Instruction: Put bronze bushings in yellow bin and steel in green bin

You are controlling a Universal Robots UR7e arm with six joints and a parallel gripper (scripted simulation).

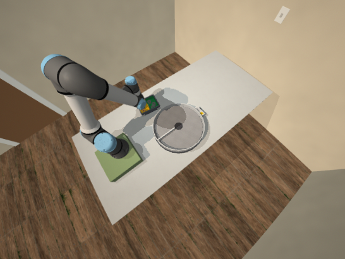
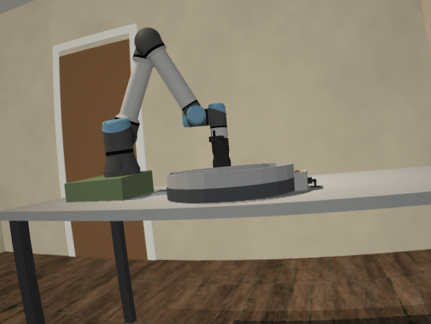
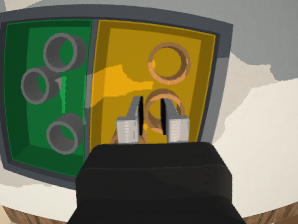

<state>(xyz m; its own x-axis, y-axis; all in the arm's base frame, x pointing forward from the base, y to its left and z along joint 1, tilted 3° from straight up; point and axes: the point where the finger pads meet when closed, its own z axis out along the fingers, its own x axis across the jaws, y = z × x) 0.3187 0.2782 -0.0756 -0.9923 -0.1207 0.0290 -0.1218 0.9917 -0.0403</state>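
Right now my hand is 50 mm short of the yellow bin. Also, from my hand: grey turntable 340 mm to the right, 170 mm ahead, 20 mm above.
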